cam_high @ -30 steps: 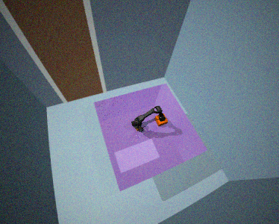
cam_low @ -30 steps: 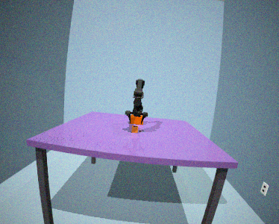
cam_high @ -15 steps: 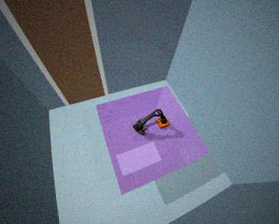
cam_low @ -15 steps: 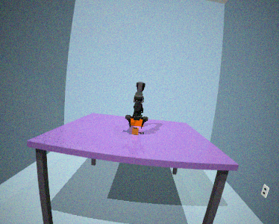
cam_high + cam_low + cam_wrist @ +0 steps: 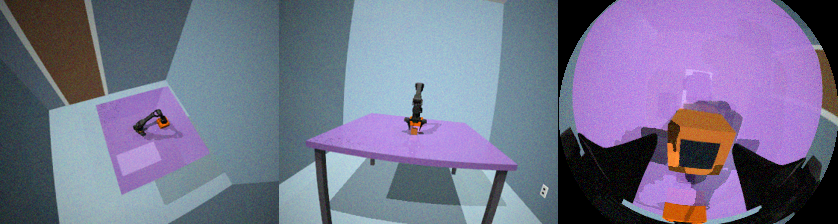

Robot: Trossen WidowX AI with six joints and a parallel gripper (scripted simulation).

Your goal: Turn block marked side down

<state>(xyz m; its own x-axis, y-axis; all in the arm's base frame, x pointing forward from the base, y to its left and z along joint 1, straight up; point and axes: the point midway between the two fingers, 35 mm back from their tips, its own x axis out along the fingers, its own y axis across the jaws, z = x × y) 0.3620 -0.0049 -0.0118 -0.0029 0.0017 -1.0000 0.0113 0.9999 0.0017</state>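
The block lies 10 mm above my gripper tip.
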